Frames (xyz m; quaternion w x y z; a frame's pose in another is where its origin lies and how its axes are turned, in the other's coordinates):
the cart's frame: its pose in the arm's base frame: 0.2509 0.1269 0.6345 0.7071 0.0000 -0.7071 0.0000
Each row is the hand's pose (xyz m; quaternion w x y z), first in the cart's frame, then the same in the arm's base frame.
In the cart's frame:
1: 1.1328 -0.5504 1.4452 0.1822 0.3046 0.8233 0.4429
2: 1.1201 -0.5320 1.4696 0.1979 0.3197 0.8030 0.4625
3: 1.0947 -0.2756 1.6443 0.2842 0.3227 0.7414 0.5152
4: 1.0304 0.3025 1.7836 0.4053 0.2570 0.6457 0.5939
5: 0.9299 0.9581 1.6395 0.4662 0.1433 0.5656 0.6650
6: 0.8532 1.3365 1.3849 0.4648 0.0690 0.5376 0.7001
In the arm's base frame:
1: -1.1943 -0.4235 1.7673 0.7110 -0.0978 0.4533 0.5286
2: -1.2187 -0.4051 1.7546 0.7077 -0.1010 0.4279 0.5531
3: -1.3934 -0.1487 1.7292 0.7252 -0.1361 0.3233 0.5925
4: -1.5327 0.4294 1.6649 0.7432 -0.2382 0.1700 0.6017
5: -1.3886 1.0850 1.5644 0.7296 -0.3689 0.0703 0.5716
6: -1.1340 1.4634 1.4877 0.7088 -0.4463 0.0515 0.5438

